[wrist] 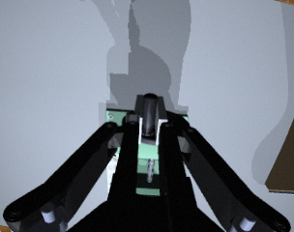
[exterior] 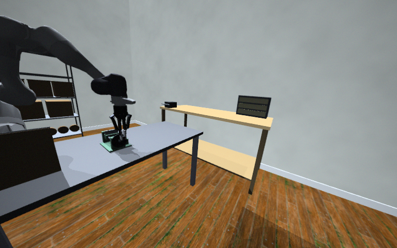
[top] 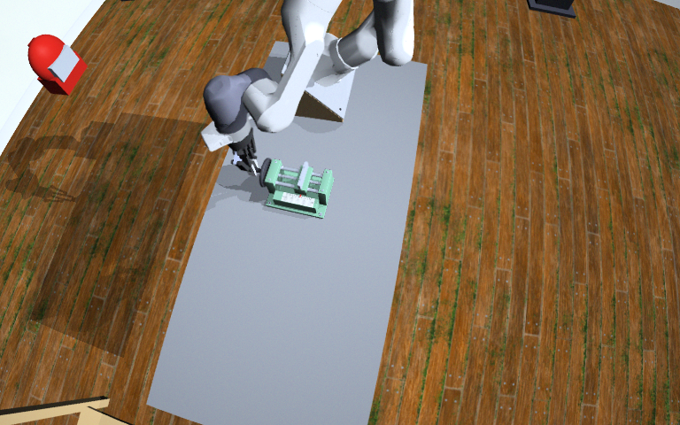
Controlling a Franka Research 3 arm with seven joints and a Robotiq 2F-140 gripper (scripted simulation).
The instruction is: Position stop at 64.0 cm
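My hand is 20 mm to the right of the dark handwheel and 20 mm above it. Round my hand: stop carriage (160 mm to the left, 30 mm below, 20 mm ahead).
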